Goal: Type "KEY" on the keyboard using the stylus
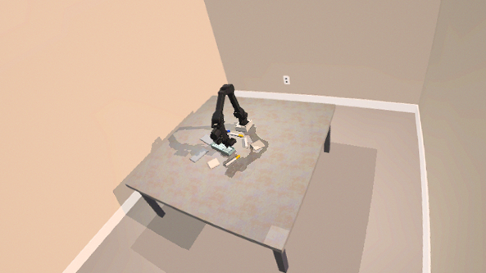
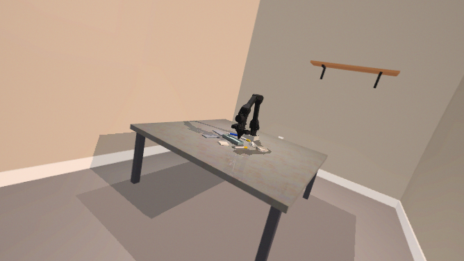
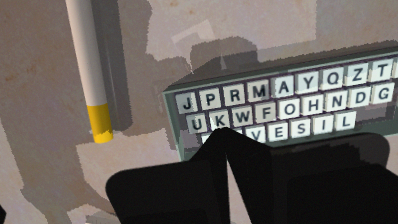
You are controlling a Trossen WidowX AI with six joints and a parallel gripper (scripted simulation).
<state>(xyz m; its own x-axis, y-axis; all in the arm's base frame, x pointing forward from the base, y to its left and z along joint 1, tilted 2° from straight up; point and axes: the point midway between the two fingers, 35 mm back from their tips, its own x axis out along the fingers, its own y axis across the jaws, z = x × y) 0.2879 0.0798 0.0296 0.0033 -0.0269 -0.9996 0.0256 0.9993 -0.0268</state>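
My gripper tip is 60 mm to the left of the keyboard and 30 mm above it. The rest, counted from my gripper tip: white stick (130 mm behind, 60 mm to the left, 30 mm below); then cream pad (150 mm ahead, 40 mm below, 20 mm to the right); then grey slab (190 mm to the right, 140 mm ahead, 40 mm below).
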